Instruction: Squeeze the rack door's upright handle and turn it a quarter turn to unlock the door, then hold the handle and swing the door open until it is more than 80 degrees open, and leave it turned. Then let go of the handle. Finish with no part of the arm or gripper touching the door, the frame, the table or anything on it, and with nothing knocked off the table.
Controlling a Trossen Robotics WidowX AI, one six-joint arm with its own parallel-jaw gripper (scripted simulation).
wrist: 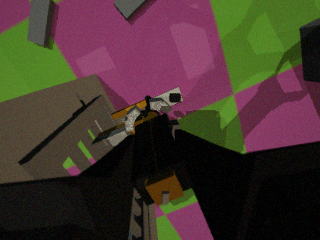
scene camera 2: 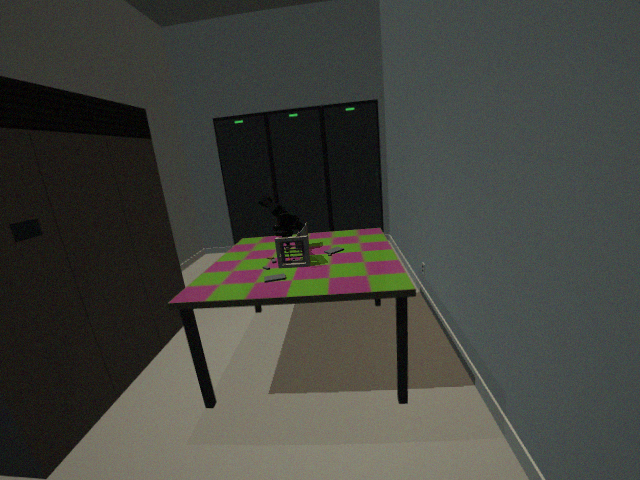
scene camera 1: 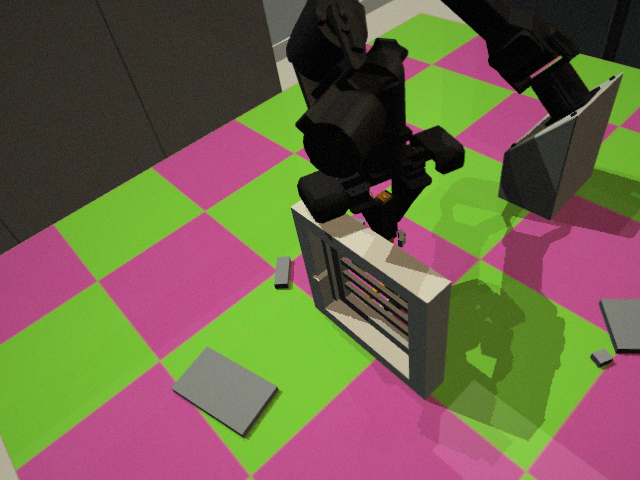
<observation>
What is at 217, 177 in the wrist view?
My gripper.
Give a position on a rack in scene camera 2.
282, 262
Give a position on a rack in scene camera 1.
428, 293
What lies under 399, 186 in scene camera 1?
My gripper.
</observation>
